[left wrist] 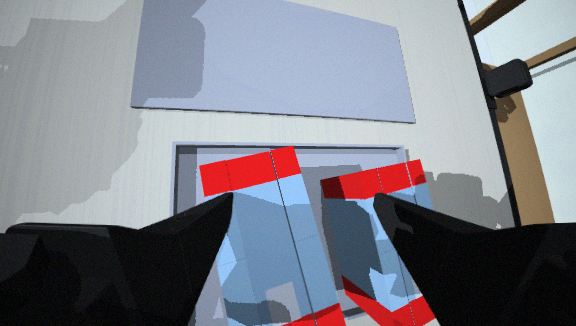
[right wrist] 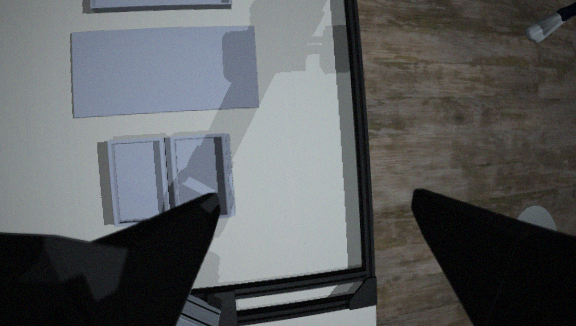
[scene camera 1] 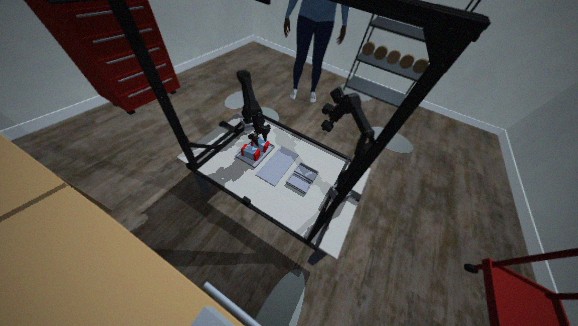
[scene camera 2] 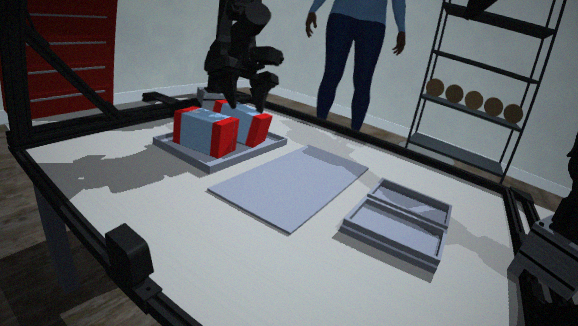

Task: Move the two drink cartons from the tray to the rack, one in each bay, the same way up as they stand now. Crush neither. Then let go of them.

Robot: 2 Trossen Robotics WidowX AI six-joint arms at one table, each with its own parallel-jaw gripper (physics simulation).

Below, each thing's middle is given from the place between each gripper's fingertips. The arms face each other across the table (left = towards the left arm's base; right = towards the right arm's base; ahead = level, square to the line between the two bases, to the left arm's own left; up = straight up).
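With respect to the flat grey mat (scene camera 2: 286, 192), my right hand is 210 mm past it, 160 mm to the right of it and 370 mm above it.
The mat lies 80 mm below my left hand, 170 mm to the right of it and 10 mm ahead of it.
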